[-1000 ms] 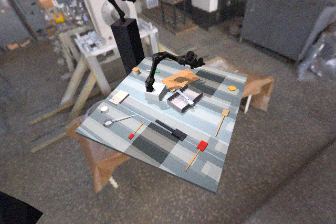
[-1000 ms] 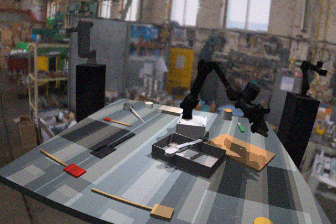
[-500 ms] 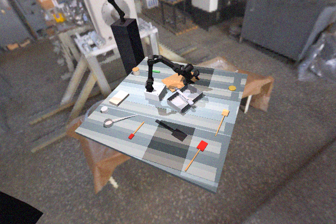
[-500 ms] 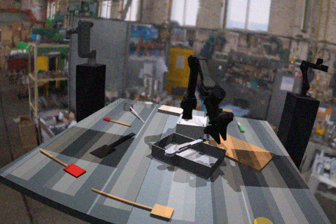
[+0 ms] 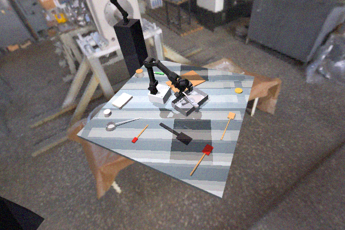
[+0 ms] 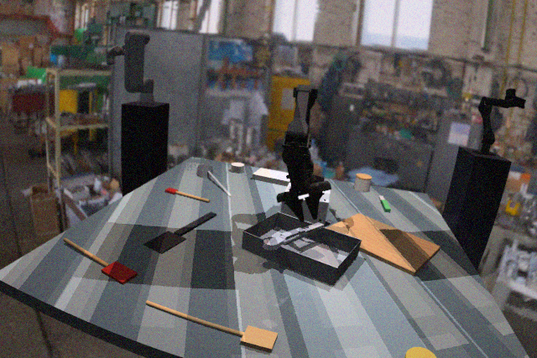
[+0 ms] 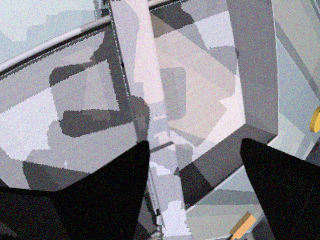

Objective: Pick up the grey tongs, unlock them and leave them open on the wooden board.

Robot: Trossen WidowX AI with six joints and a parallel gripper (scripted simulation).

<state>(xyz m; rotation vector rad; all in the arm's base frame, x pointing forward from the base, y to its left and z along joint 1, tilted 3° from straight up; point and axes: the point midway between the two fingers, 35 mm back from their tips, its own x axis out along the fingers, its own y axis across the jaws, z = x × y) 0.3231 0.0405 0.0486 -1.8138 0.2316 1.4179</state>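
Now: gripper tip 7 cm above the dark grey roasting tin, 2 cm short of it and 1 cm to the left of it. Round my gripper tip: dark grey spatula (39 cm to the right, 10 cm below, 3 cm ahead); wooden board (27 cm to the left, 13 cm behind, 10 cm below); pale block (65 cm behind, 19 cm to the right, 9 cm below).
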